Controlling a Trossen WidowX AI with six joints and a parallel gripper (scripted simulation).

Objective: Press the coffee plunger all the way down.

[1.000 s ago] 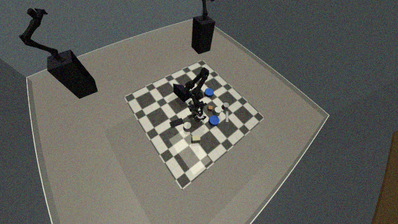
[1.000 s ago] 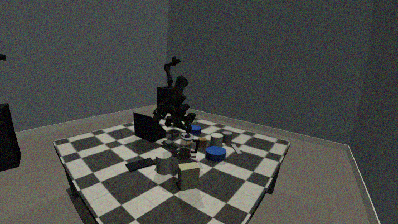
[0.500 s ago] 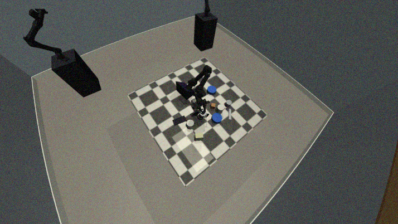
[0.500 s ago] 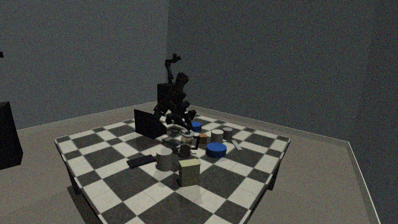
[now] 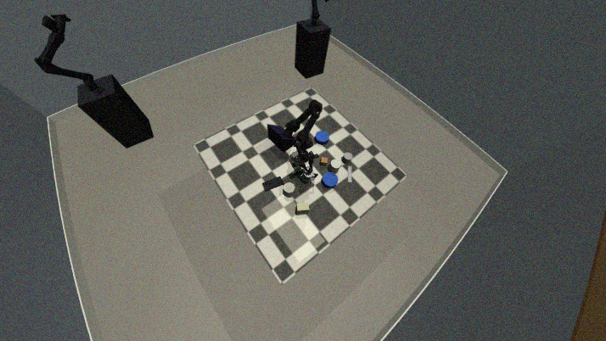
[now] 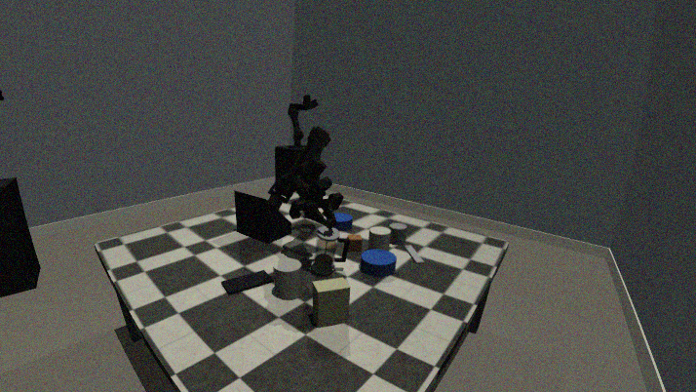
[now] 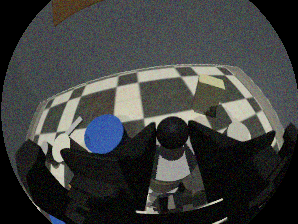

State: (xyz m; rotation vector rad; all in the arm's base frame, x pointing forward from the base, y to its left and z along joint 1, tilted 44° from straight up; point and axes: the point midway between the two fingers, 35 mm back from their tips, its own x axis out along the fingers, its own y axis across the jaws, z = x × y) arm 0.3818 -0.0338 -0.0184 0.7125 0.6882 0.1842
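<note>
Now: gripper tip 9 cm above the glass coffee press, 2 cm to the right of it and 2 cm past it. Round my gripper tip: black flat slab (24 cm to the right, 18 cm below, 13 cm behind); then orange cube (21 cm to the left, 15 cm below, 8 cm behind); then pale yellow box (17 cm ahead, 16 cm to the right, 12 cm below).
</note>
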